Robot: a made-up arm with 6 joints. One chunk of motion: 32 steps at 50 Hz.
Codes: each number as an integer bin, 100 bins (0 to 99) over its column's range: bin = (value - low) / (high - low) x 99, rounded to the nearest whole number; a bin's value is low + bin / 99 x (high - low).
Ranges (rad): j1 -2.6..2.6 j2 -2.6..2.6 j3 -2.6..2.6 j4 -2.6..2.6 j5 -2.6..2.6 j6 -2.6..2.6
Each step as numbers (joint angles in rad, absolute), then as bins.
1 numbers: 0.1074 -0.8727 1.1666 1.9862 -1.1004 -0.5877
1 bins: 52 33 72 87 29 38
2 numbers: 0.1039 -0.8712 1.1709 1.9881 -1.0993 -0.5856
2 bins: 51 33 72 87 29 38
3 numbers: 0.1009 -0.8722 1.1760 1.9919 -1.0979 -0.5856
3 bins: 51 33 72 87 29 38
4 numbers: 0.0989 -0.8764 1.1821 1.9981 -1.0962 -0.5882
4 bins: 51 33 72 88 29 38
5 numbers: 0.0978 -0.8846 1.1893 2.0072 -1.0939 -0.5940
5 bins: 51 33 72 88 29 38
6 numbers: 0.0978 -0.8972 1.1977 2.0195 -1.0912 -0.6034
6 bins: 51 32 72 88 29 38
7 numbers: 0.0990 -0.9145 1.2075 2.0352 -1.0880 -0.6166
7 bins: 51 32 72 88 29 38
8 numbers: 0.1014 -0.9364 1.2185 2.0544 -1.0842 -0.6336
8 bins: 51 32 73 89 29 37
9 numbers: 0.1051 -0.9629 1.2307 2.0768 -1.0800 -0.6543
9 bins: 52 31 73 89 29 37
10 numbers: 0.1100 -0.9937 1.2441 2.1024 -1.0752 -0.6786
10 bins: 52 31 73 90 29 37
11 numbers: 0.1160 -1.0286 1.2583 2.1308 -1.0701 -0.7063
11 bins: 52 30 73 90 29 36
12 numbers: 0.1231 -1.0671 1.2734 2.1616 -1.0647 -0.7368
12 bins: 52 29 74 91 29 35
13 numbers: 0.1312 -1.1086 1.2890 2.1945 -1.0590 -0.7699
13 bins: 52 28 74 91 29 35
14 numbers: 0.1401 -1.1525 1.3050 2.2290 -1.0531 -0.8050
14 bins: 52 28 74 92 29 34
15 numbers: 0.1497 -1.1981 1.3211 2.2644 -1.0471 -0.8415
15 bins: 52 27 75 93 30 33
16 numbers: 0.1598 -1.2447 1.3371 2.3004 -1.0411 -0.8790
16 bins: 53 26 75 93 30 33
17 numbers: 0.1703 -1.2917 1.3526 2.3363 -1.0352 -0.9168
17 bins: 53 25 75 94 30 32
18 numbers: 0.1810 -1.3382 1.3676 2.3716 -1.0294 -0.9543
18 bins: 53 24 76 95 30 31
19 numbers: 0.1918 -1.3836 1.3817 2.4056 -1.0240 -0.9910
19 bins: 53 23 76 95 30 31
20 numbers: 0.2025 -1.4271 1.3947 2.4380 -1.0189 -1.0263
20 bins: 53 22 76 96 30 30
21 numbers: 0.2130 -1.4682 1.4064 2.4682 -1.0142 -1.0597
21 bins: 54 22 76 96 30 29
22 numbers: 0.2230 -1.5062 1.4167 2.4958 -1.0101 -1.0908
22 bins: 54 21 76 97 30 29
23 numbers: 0.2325 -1.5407 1.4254 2.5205 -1.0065 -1.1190
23 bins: 54 20 77 97 30 28
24 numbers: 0.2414 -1.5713 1.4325 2.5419 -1.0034 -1.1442
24 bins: 54 20 77 98 30 28
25 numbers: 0.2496 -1.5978 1.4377 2.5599 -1.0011 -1.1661
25 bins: 54 19 77 98 30 27
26 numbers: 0.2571 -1.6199 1.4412 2.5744 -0.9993 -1.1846
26 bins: 54 19 77 99 30 27
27 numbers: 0.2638 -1.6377 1.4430 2.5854 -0.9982 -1.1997
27 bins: 55 18 77 99 30 27
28 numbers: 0.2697 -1.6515 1.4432 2.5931 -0.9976 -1.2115
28 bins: 55 18 77 99 31 26
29 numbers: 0.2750 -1.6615 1.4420 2.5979 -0.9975 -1.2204
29 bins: 55 18 77 99 31 26
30 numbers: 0.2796 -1.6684 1.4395 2.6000 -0.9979 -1.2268
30 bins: 55 18 77 99 31 26
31 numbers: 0.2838 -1.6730 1.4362 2.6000 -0.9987 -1.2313
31 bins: 55 18 77 99 30 26
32 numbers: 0.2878 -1.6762 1.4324 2.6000 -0.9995 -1.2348
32 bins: 55 18 77 99 30 26
